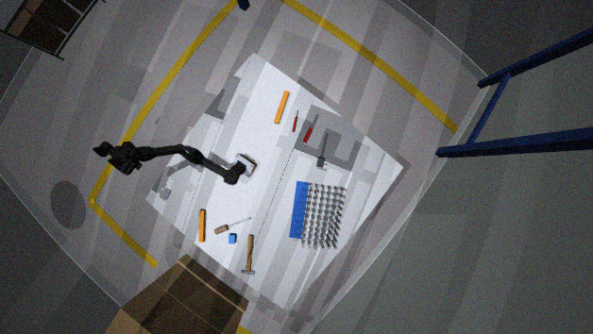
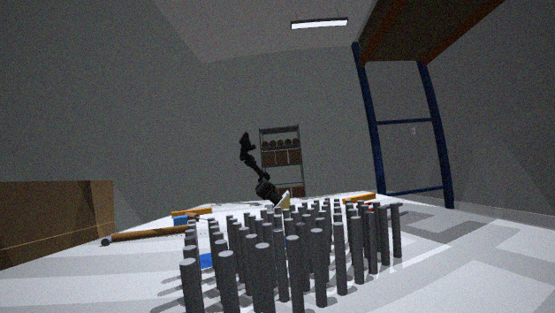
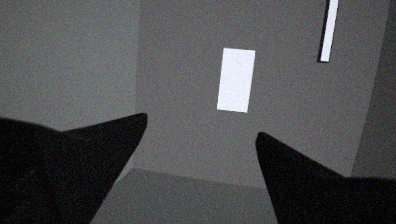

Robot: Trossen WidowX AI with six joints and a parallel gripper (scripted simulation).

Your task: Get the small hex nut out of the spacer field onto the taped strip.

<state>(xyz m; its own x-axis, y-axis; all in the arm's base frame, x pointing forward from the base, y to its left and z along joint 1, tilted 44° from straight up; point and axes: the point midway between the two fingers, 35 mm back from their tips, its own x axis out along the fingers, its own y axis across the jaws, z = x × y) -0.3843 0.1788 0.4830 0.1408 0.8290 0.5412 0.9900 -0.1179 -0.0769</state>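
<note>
My gripper tip is now 58 cm short of the blue block, 53 cm above it and 25 cm to the left of it. From my gripper tip the other things lie so: blue taped strip: 85 cm ahead, 55 cm below, 14 cm to the left; then thin red tool: 64 cm to the left, 54 cm below, 51 cm ahead.
</note>
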